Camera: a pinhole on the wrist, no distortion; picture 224 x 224 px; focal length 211.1 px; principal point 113.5 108.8 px. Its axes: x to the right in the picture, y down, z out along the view. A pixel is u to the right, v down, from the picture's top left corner.
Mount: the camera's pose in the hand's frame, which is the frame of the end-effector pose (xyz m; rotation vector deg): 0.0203 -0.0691 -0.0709 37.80 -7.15 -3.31
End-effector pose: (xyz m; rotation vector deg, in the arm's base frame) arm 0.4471 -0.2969 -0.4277 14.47 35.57 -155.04
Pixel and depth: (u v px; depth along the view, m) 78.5 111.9 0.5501
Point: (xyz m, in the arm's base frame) 0.4005 -0.0875 0.0744
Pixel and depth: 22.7 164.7 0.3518
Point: 0.5126 -0.1917 -0.0892
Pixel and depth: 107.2 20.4 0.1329
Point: 0.3767 -0.1328 -0.3535
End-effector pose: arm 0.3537 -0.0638 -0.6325 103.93 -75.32 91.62
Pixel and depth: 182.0 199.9 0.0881
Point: 0.4426 -0.0509 -0.5778
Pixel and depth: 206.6 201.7 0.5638
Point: 0.8381 -0.4518 -0.5365
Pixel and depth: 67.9 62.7 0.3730
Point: 0.7456 0.0221 -0.6789
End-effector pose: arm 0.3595 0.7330 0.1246 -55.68 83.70 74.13
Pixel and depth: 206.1 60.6 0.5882
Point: 0.8852 0.9911 -0.2146
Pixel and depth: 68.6 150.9 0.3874
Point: 0.6505 0.9689 0.1666
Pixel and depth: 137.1 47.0 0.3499
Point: 0.7261 0.8268 0.0165
